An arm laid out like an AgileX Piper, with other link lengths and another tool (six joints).
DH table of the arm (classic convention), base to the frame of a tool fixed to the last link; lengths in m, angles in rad. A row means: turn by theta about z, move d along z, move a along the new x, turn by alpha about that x. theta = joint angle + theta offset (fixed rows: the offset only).
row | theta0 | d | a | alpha
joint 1 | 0 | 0.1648 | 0 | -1.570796
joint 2 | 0.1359 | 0 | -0.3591 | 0
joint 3 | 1.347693 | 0 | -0.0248 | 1.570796
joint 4 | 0 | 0.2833 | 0 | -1.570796
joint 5 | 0 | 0 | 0 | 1.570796
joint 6 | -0.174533 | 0.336 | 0.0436 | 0.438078
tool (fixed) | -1.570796 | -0.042 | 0 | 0
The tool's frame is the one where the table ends.
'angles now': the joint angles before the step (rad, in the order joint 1, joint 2, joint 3, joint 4, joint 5, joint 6). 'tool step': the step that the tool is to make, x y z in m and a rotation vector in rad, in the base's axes. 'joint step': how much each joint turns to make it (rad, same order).
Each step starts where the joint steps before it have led.
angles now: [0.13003 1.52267 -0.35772 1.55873 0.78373 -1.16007]
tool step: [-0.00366 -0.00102 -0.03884 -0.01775 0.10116 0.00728]
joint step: [0.00000 0.16932 0.00002 0.05855 -0.00007 -0.09457]
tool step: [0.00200 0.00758 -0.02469 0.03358 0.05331 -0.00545]
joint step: [-0.00100 0.15475 -0.00003 0.11154 0.04864 -0.14080]
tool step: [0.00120 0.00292 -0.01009 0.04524 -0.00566 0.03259]
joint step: [-0.02664 0.09851 -0.01128 0.02167 0.06720 -0.11555]
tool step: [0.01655 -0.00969 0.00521 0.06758 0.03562 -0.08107]
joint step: [-0.09586 0.05317 0.00183 -0.00336 0.07308 -0.01281]
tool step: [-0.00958 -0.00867 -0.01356 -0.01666 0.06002 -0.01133]
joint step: [-0.02711 0.04067 0.01237 -0.01850 -0.01798 0.00477]
